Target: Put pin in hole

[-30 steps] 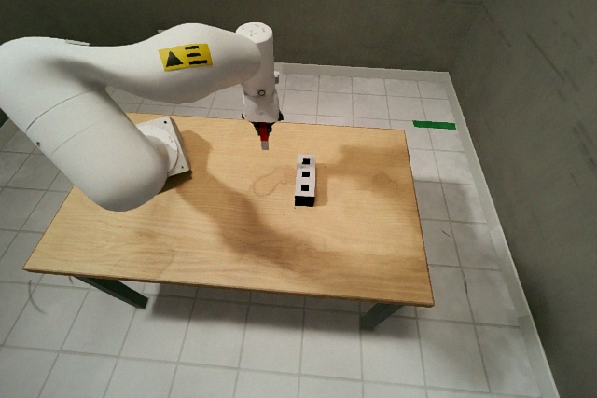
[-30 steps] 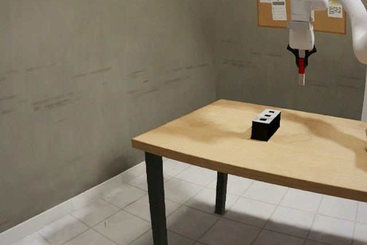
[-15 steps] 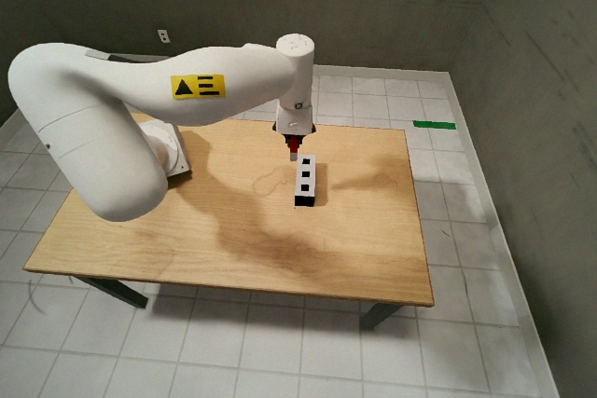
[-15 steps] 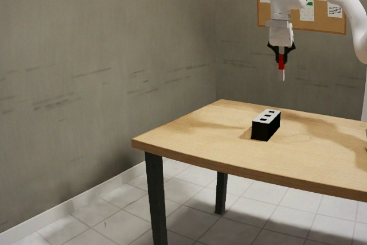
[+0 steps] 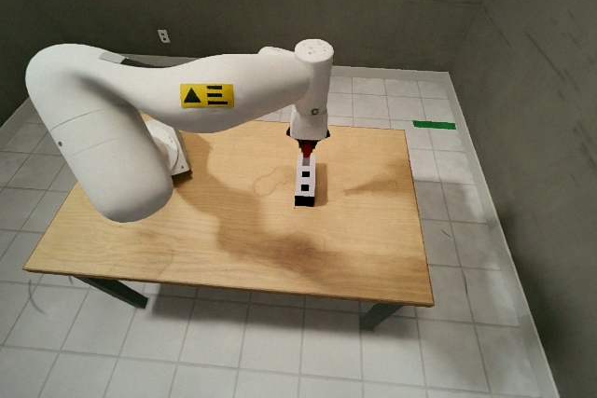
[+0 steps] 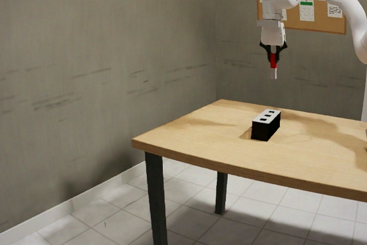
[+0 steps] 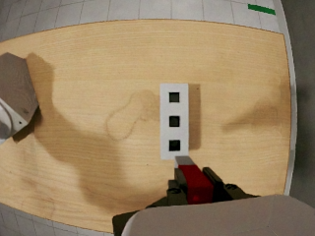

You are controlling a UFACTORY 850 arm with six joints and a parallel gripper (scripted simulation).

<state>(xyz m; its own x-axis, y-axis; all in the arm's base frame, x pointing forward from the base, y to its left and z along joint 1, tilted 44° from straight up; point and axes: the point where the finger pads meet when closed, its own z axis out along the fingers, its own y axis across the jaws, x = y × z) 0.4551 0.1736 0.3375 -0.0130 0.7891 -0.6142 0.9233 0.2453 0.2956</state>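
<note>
Now: the black block 60 mm to the left of my hand and 270 mm below it. The rest, counted from my hand: pin: 10 mm below.
</note>
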